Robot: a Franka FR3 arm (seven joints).
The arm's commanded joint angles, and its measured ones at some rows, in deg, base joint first. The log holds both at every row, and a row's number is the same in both.
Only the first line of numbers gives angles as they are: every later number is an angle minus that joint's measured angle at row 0.
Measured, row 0:
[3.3, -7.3, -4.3, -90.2, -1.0, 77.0, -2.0]
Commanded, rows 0 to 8:
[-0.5, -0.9, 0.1, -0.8, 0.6, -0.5, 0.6]
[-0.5, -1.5, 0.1, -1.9, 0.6, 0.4, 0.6]
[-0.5, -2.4, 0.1, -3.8, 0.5, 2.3, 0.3]
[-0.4, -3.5, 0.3, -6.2, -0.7, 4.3, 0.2]
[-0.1, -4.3, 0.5, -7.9, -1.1, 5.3, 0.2]
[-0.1, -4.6, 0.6, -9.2, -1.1, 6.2, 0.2]
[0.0, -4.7, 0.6, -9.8, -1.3, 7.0, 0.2]
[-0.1, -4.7, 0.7, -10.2, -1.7, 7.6, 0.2]
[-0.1, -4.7, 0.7, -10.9, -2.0, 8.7, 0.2]
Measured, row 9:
[0.0, -2.2, 0.2, -6.1, -0.5, 4.8, 0.0]
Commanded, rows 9 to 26:
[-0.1, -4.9, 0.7, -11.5, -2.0, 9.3, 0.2]
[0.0, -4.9, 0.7, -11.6, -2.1, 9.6, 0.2]
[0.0, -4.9, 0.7, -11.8, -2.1, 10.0, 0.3]
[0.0, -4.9, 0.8, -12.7, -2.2, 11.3, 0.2]
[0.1, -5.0, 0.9, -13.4, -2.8, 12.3, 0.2]
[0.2, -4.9, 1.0, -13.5, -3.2, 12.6, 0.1]
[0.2, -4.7, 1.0, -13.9, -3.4, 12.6, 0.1]
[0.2, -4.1, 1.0, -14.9, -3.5, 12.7, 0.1]
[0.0, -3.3, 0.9, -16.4, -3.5, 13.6, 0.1]
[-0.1, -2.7, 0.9, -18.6, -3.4, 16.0, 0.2]
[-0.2, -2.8, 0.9, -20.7, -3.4, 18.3, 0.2]
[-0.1, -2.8, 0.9, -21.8, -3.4, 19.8, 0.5]
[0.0, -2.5, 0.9, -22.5, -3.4, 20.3, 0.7]
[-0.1, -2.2, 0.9, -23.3, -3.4, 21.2, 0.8]
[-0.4, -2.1, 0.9, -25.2, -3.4, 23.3, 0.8]
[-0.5, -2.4, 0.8, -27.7, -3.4, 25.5, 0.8]
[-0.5, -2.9, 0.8, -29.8, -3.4, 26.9, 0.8]
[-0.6, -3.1, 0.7, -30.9, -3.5, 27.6, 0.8]
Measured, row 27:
[0.0, -0.9, 0.4, -25.4, -2.7, 23.7, 0.1]
